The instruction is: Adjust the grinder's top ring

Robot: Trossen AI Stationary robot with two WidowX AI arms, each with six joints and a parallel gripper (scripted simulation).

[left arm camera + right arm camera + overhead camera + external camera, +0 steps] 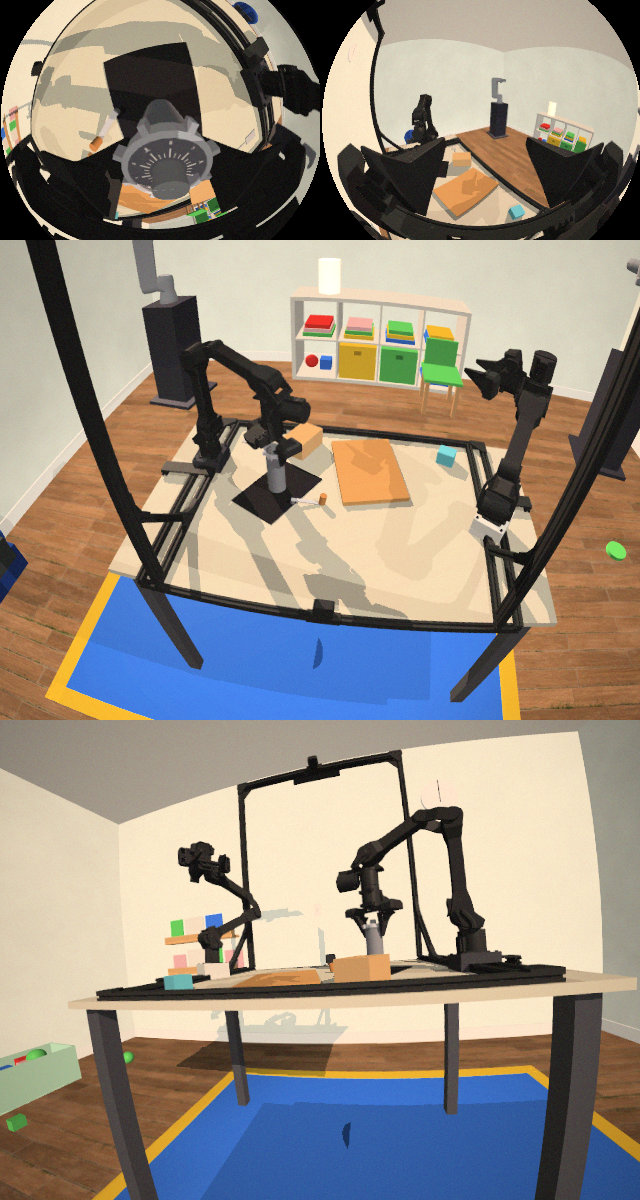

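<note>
Now: left hand 30 mm above the hand grinder and 10 mm past it. The rest, counted from my left hand: cardboard box: 220 mm ahead, 110 mm below, 10 mm to the left; black mat: 140 mm below, 10 mm behind; orange board: 230 mm to the right, 180 mm ahead, 130 mm below.
</note>
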